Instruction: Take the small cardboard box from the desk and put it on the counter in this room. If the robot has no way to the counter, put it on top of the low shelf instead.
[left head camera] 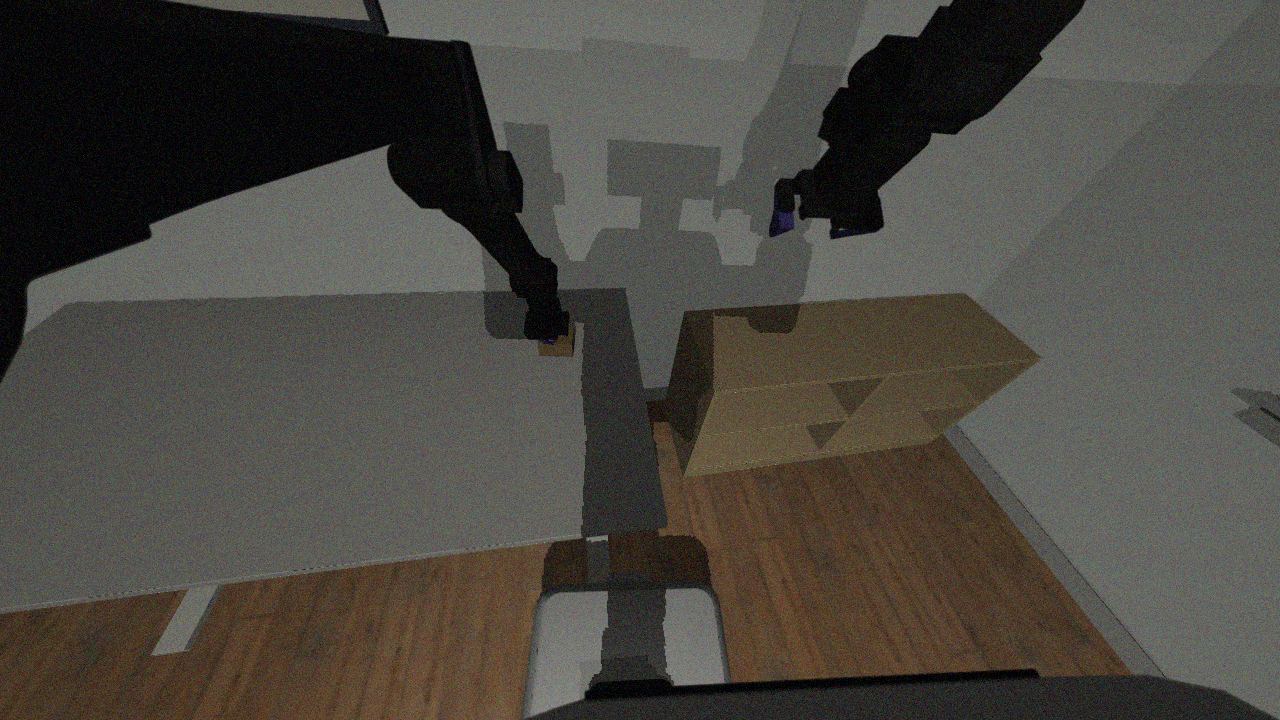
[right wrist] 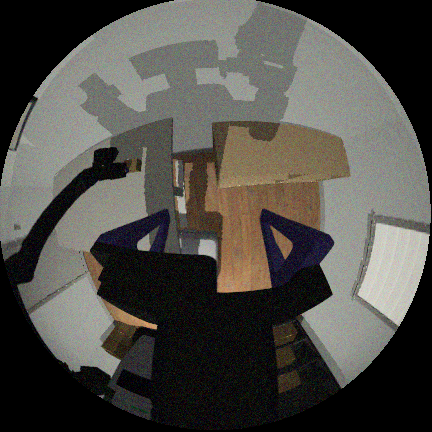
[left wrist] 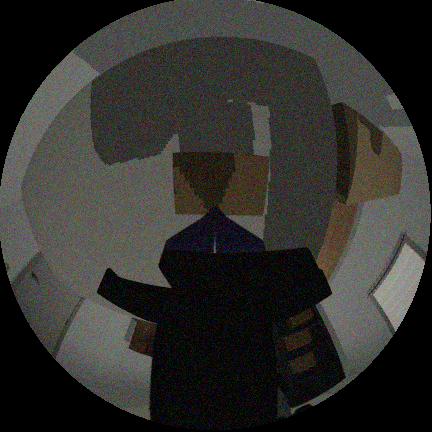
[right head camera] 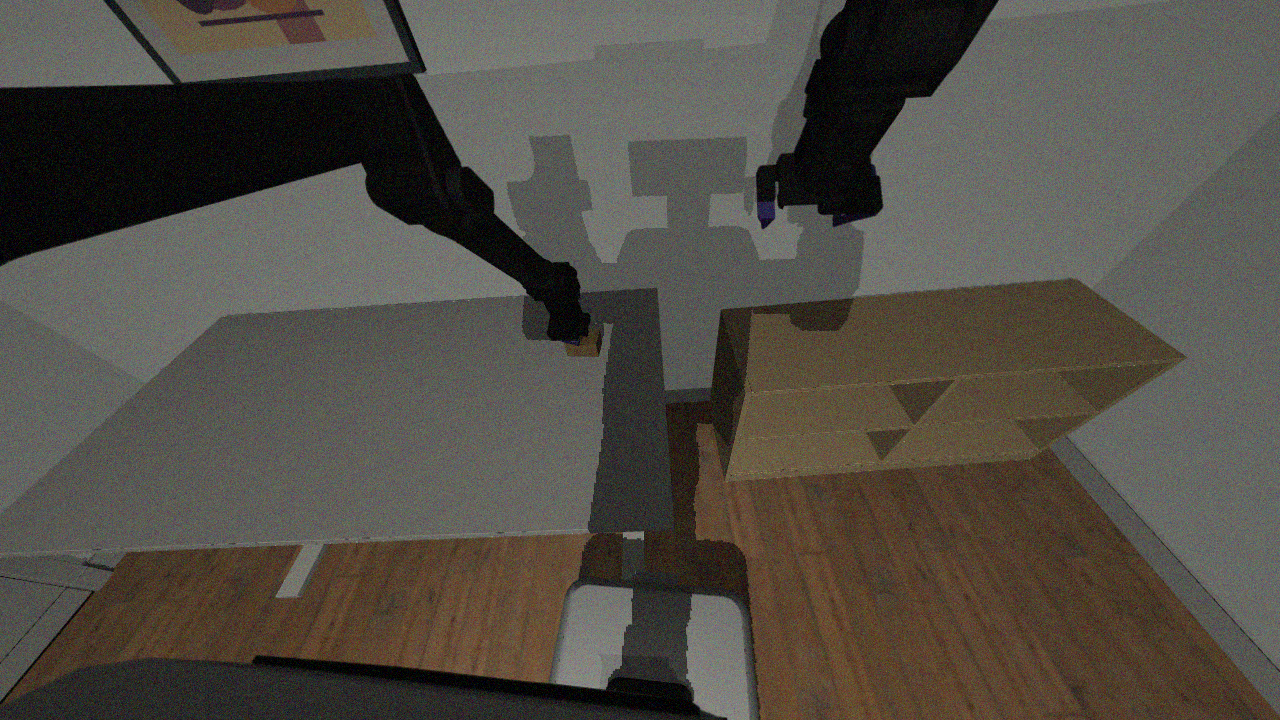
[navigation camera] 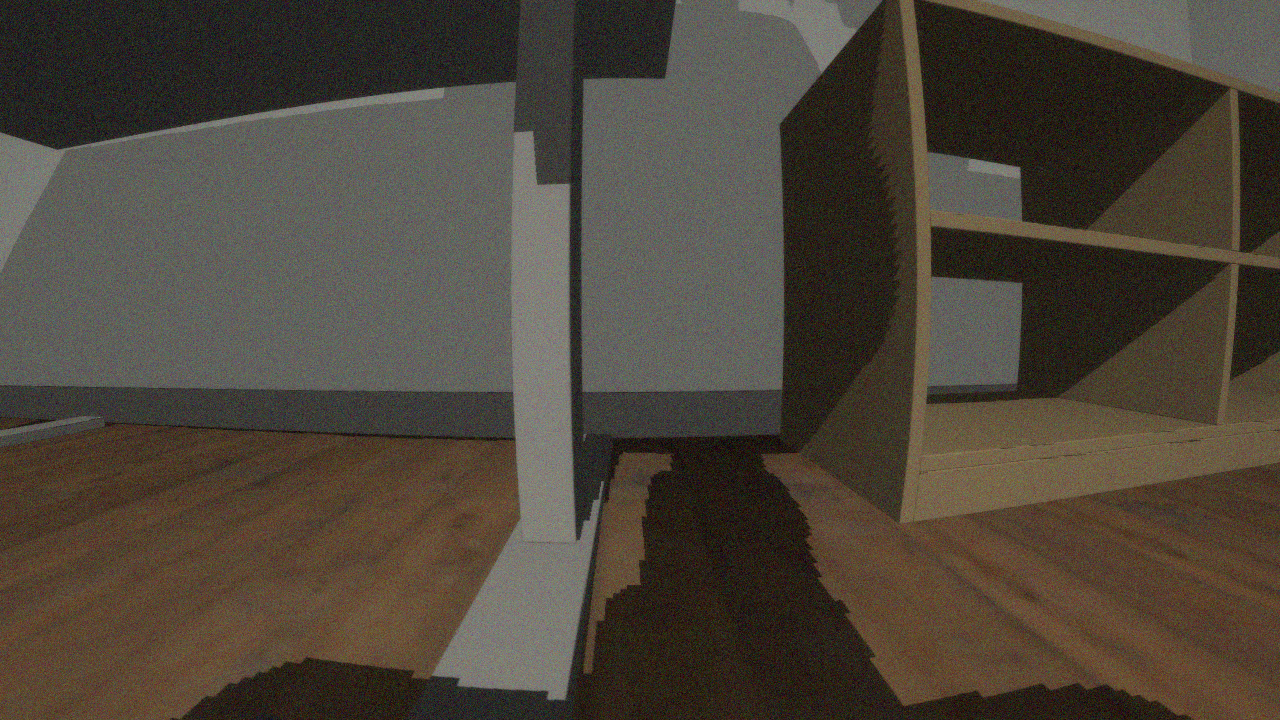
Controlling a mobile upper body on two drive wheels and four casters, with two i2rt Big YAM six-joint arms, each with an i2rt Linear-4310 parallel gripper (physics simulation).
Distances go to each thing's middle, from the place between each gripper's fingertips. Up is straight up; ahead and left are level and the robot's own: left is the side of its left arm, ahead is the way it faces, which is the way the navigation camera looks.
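Labels:
Looking at the small cardboard box point(left wrist: 236, 183), I find my right hand 44 cm to the right of it and 20 cm short of it, and 46 cm above it. By its middle, the small cardboard box is nearer to my left hand than to my right hand.
As for my left hand, it is 10 mm to the left of the small cardboard box, 30 mm short of it and 20 mm above it.

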